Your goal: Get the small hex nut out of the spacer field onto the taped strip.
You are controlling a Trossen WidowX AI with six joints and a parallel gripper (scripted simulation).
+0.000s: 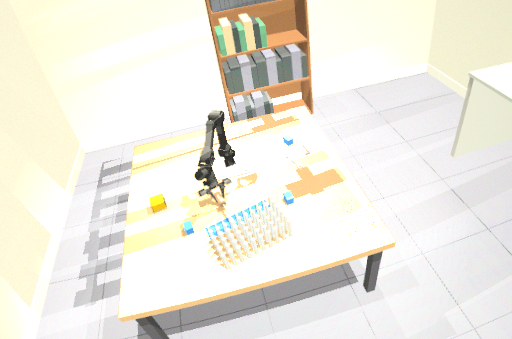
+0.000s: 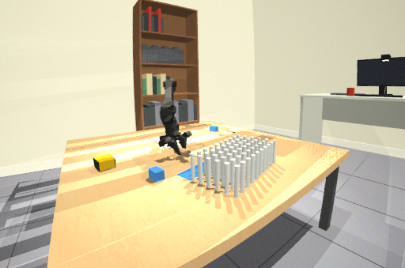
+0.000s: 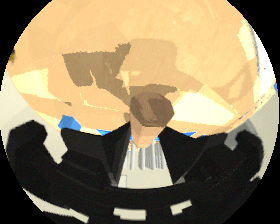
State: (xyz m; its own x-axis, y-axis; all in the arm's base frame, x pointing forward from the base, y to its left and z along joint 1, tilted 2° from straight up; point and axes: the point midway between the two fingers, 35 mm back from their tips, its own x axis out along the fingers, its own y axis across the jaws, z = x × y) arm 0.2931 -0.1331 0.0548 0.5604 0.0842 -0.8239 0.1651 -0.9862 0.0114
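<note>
My gripper tip is 14 cm short of the blue taped strip, 6 cm to the right of it and 3 cm above it. From my gripper tip the other things lie so: brown stick-like tool (10 cm ahead, 2 cm to the left); then thin grey tool (15 cm behind, 49 cm to the left, 2 cm below).
</note>
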